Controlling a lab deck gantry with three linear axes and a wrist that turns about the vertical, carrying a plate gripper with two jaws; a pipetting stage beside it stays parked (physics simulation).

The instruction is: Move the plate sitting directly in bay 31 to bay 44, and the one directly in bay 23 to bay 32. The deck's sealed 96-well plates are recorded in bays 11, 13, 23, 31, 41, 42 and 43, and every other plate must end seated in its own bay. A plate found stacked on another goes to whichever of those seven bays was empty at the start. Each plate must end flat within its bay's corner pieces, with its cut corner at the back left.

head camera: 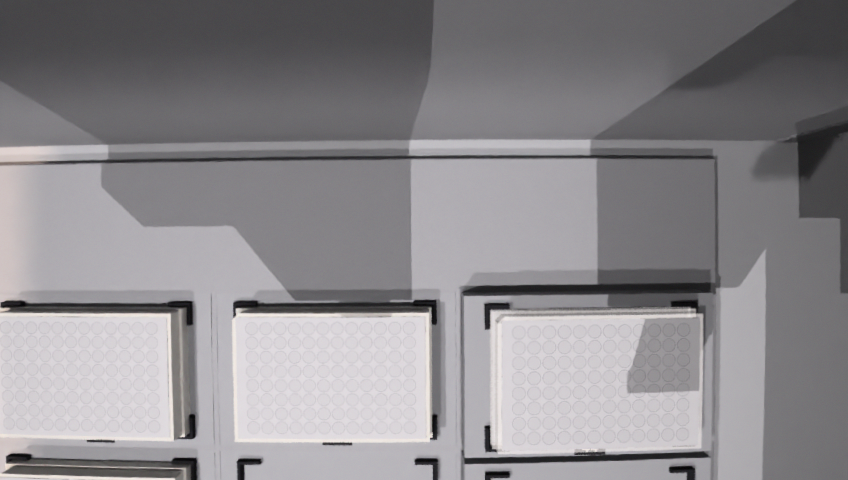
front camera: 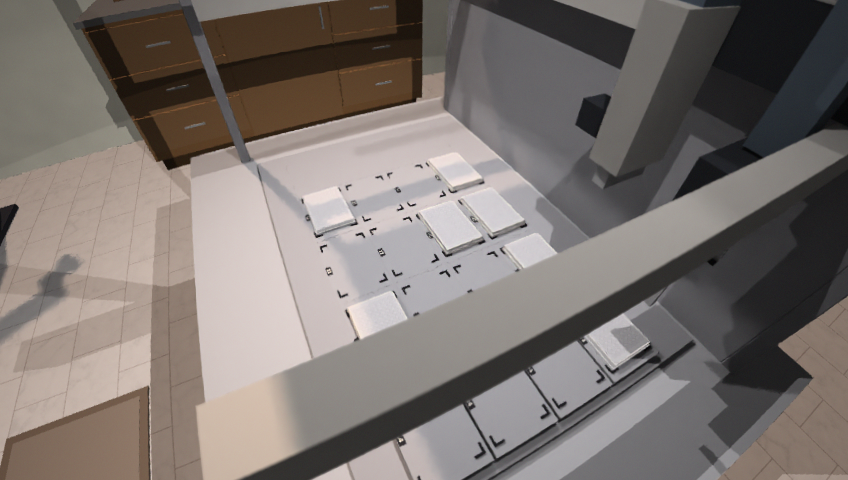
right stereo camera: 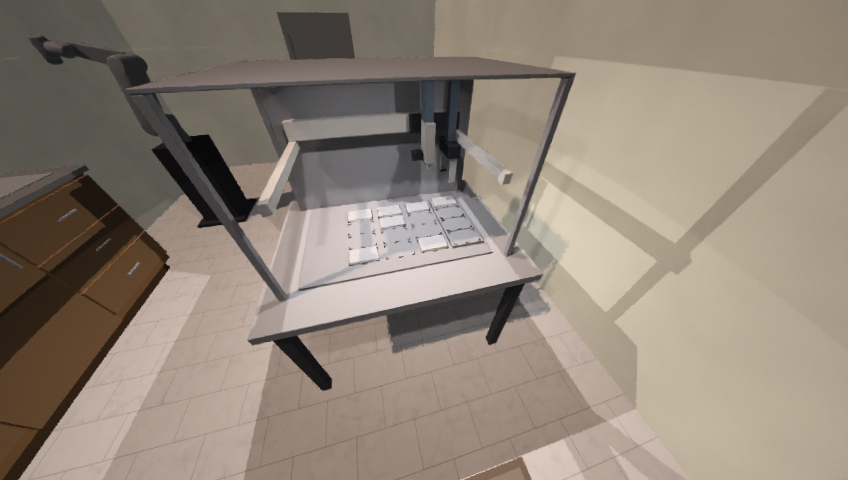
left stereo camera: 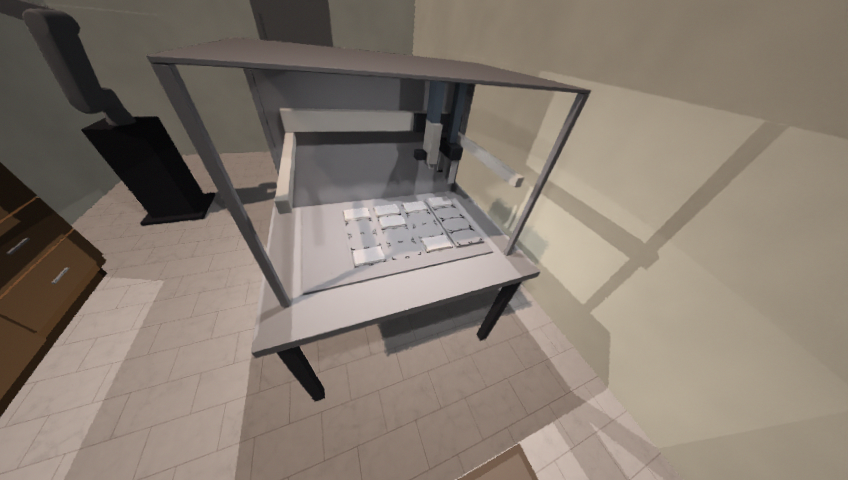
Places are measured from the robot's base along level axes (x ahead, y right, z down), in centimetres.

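Pixels of known places: gripper, fingertip midpoint: (right stereo camera: 447,176) (left stereo camera: 444,177); robot's base, origin of the base link: (front camera: 302,200) (right stereo camera: 350,265) (left stereo camera: 355,267).
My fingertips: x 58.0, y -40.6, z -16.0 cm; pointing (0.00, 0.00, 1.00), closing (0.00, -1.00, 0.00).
Note:
Ahead of a thing's pixels: the offset from my fingertips to its top centre. "spot": to the spot under its first point.
My gripper (left stereo camera: 445,176) (right stereo camera: 446,174) hangs high at the back right with its jaws apart and no plate between them; the front view hides most of it. A white sealed plate @(dy +4.2, dx -2.4, dz +13.1 cm) (front camera: 618,342) (head camera: 601,380) lies in bay 44, its cut corner at the back left. Another plate @(dy +14.9, dx -35.2, dz +14.5 cm) (front camera: 450,226) (left stereo camera: 392,221) (right stereo camera: 392,221) lies in bay 32; its back edge shows at the bottom left of the head view. Bays 31 and 23 hold no plate. Each of these two plates looks flat within its corner pieces.
Plates also lie in bay 41 @(spot: dy +4.7, dx -50.3, dz +14.5 cm) (front camera: 455,171), bay 42 @(spot: dy +4.8, dx -34.3, dz +14.5 cm) (front camera: 492,211) (head camera: 89,374), bay 43 @(spot: dy +4.6, dx -21.4, dz +14.5 cm) (front camera: 530,251) (head camera: 333,374), bay 11 @(spot: dy +36.3, dx -50.6, dz +14.5 cm) (front camera: 328,209) (left stereo camera: 368,255) and bay 13 @(spot: dy +36.1, dx -21.3, dz +14.5 cm) (front camera: 379,315) (left stereo camera: 436,242). The parked pipetting stage (front camera: 660,89) (left stereo camera: 432,142) (right stereo camera: 427,142) hangs left of the gripper.

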